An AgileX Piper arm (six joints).
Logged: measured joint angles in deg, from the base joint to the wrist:
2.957, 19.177, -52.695, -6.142, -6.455, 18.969
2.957, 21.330, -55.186, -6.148, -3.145, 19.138
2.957, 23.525, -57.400, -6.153, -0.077, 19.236
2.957, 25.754, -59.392, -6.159, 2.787, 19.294
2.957, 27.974, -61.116, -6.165, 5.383, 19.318
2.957, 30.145, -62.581, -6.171, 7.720, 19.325
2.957, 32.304, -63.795, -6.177, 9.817, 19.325
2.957, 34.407, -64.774, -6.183, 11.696, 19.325
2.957, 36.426, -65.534, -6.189, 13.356, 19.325
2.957, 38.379, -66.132, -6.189, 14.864, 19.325
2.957, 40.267, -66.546, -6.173, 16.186, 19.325
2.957, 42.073, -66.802, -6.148, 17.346, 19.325
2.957, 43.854, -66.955, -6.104, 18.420, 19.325
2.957, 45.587, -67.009, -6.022, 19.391, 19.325
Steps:
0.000, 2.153, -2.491, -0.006, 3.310, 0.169
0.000, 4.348, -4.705, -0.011, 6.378, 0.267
0.000, 6.577, -6.697, -0.017, 9.242, 0.325
0.000, 8.797, -8.421, -0.023, 11.838, 0.349
0.000, 10.968, -9.886, -0.029, 14.175, 0.356
0.000, 13.127, -11.100, -0.035, 16.272, 0.356
0.000, 15.230, -12.079, -0.041, 18.151, 0.356
0.000, 17.249, -12.839, -0.047, 19.811, 0.356
0.000, 19.202, -13.437, -0.047, 21.319, 0.356
0.000, 21.090, -13.851, -0.031, 22.641, 0.356
0.000, 22.896, -14.107, -0.006, 23.801, 0.356
0.000, 24.677, -14.260, 0.038, 24.875, 0.356
0.000, 26.410, -14.314, 0.120, 25.846, 0.356

